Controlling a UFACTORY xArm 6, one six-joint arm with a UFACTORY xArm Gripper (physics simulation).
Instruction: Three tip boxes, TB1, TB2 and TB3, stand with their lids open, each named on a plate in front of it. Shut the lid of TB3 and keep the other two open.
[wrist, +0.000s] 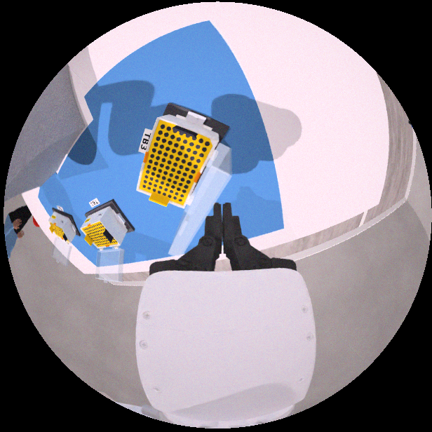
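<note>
TB3 (175, 162) is a white box with a yellow tip rack, left of and above the view's middle, its name plate (145, 141) at its left. Its clear lid (202, 197) stands open along the box's right side. My gripper (221, 213) is shut and empty; its fingertips are beside the lid's outer side, right of its lower part. I cannot tell whether they touch. Two smaller boxes stand at the lower left, a nearer one (104, 231) with its clear lid (110, 264) open and a farther one (61, 227) with its clear lid (62, 251) open. Their plates are too small to read surely.
The boxes stand on a blue mat (190, 60) on a pale table (325, 125). Dark shadows lie on the mat around TB3. A large grey surface (45, 125) rises at the left. Part of a person (16, 225) shows at the far left edge, beyond the table.
</note>
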